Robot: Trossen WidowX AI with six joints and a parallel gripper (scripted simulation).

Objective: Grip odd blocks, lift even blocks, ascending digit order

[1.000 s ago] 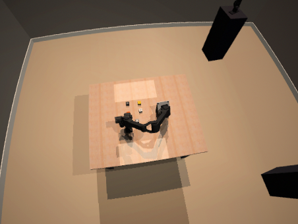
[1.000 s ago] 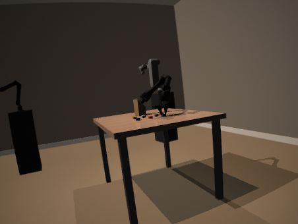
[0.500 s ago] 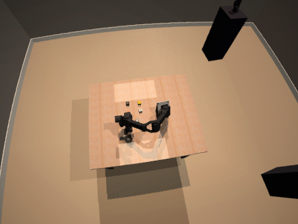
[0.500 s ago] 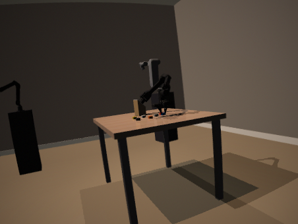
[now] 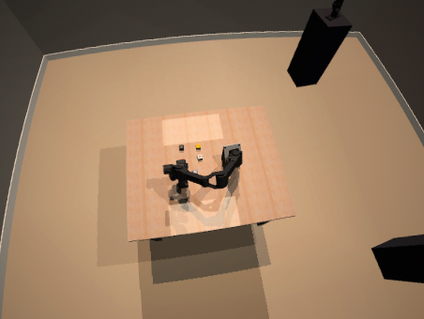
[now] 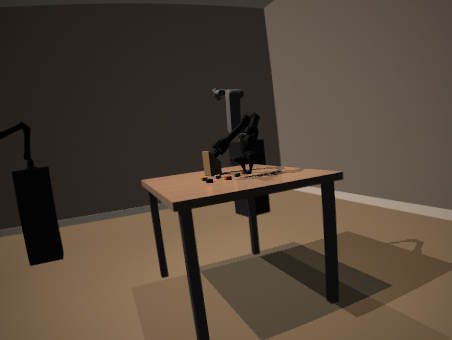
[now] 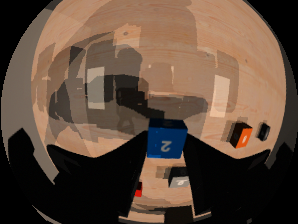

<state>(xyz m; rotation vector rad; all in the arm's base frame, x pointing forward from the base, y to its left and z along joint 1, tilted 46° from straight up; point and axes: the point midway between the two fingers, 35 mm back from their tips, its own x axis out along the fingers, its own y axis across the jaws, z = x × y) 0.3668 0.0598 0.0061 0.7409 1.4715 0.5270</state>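
My gripper tip is now 13 cm past the red block, 6 cm to the right of it and 1 cm above it. Also, from my gripper tip: orange block (2 cm behind, 12 cm to the right, 1 cm below); grey block (9 cm behind, 3 cm to the right, 1 cm below); blue block (right at my gripper tip).
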